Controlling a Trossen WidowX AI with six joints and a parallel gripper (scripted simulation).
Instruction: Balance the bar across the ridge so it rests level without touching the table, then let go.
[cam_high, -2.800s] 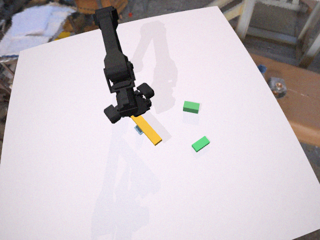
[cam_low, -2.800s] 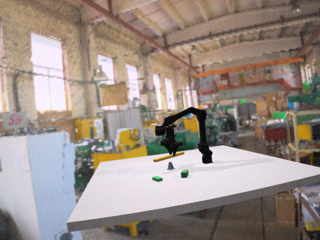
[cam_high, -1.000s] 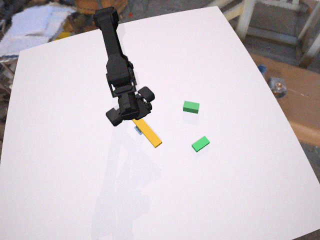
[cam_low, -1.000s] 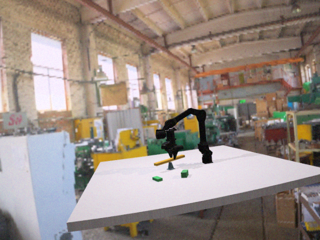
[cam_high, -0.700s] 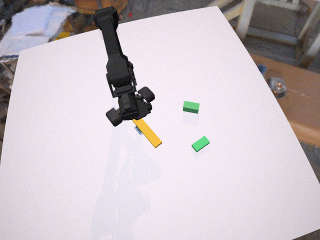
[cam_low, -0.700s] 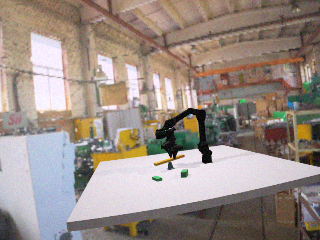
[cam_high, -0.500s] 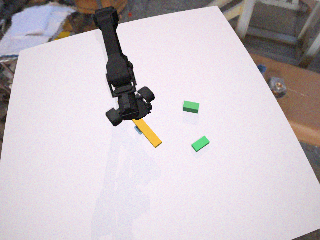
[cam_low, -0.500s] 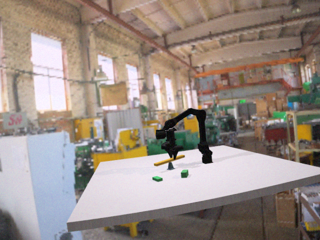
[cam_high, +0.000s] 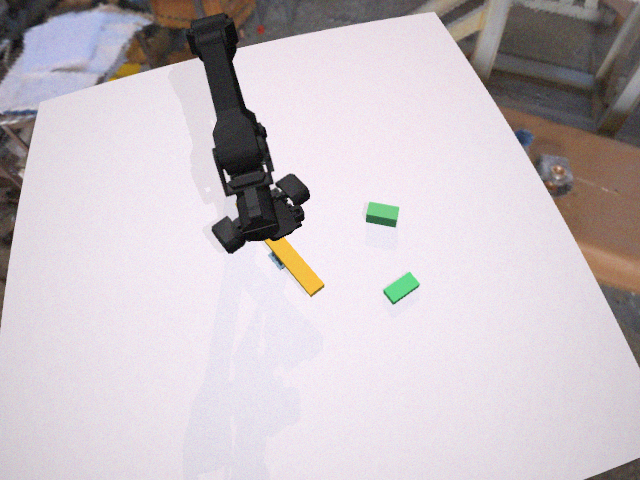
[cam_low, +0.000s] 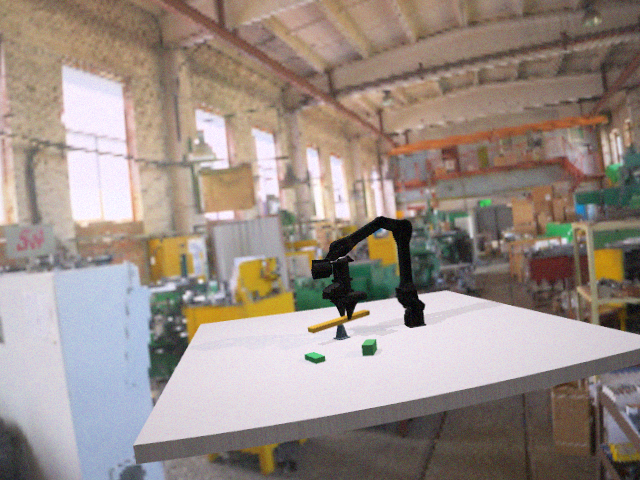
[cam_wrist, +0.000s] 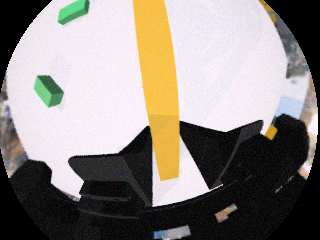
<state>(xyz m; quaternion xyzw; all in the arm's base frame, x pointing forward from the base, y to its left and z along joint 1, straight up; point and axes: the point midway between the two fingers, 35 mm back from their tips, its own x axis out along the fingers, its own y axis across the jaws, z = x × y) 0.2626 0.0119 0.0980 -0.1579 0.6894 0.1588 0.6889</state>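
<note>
My gripper tip is now 3 cm short of the yellow bar and 1 cm to the right of it.
</note>
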